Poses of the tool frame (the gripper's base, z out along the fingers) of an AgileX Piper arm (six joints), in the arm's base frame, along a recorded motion.
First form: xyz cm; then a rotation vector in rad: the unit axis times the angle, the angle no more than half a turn.
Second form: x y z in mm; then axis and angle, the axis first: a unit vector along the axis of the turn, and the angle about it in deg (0 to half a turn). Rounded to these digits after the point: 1 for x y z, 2 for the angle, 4 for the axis.
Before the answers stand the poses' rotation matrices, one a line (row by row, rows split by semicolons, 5 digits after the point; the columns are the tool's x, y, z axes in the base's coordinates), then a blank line. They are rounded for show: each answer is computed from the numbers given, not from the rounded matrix.
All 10 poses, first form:
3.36, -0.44, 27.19, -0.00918, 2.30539, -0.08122
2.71, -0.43, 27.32, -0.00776, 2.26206, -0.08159
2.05, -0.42, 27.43, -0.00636, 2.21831, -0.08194
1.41, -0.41, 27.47, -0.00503, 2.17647, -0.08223
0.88, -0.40, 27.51, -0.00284, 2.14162, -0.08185
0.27, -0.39, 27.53, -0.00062, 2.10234, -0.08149
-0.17, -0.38, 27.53, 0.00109, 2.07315, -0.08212
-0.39, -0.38, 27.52, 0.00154, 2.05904, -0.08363
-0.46, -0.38, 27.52, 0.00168, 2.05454, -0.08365
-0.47, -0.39, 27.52, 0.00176, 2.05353, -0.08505
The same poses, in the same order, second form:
-0.67133 0.01945 0.74090; -0.03274 0.99790 -0.05586; -0.74043 -0.06176 -0.66929
-0.63863 0.02212 0.76919; -0.03335 0.99785 -0.05639; -0.76879 -0.06166 -0.63653
-0.60441 0.02481 0.79629; -0.03400 0.99780 -0.05690; -0.79595 -0.06147 -0.60223
-0.57059 0.02738 0.82078; -0.03463 0.99775 -0.05736; -0.82051 -0.06115 -0.56836
-0.54164 0.03006 0.84007; -0.03414 0.99775 -0.05772; -0.83992 -0.05995 -0.53939
-0.50822 0.03291 0.86060; -0.03380 0.99774 -0.05812; -0.86056 -0.05863 -0.50596
-0.48291 0.03544 0.87495; -0.03388 0.99768 -0.05911; -0.87501 -0.05819 -0.48059
-0.47057 0.03691 0.88159; -0.03471 0.99758 -0.06029; -0.88168 -0.05897 -0.46815
-0.46660 0.03718 0.88369; -0.03478 0.99757 -0.06034; -0.88378 -0.05889 -0.46418
-0.46576 0.03787 0.88410; -0.03536 0.99749 -0.06136; -0.88420 -0.05984 -0.46325

33.6, -4.4, 271.9, -0.0040, 0.9994, -0.0352, 132.17
27.1, -4.3, 273.2, -0.0034, 0.9993, -0.0360, 129.69
20.5, -4.2, 274.3, -0.0029, 0.9993, -0.0369, 127.19
14.1, -4.1, 274.7, -0.0023, 0.9993, -0.0378, 124.79
8.8, -4.0, 275.1, -0.0013, 0.9993, -0.0382, 122.80
2.7, -3.9, 275.3, -0.0003, 0.9992, -0.0387, 120.55
-1.7, -3.8, 275.3, 0.0005, 0.9992, -0.0396, 118.88
-3.9, -3.8, 275.2, 0.0007, 0.9992, -0.0406, 118.07
-4.6, -3.8, 275.2, 0.0008, 0.9992, -0.0407, 117.81
-4.7, -3.9, 275.2, 0.0009, 0.9991, -0.0414, 117.76

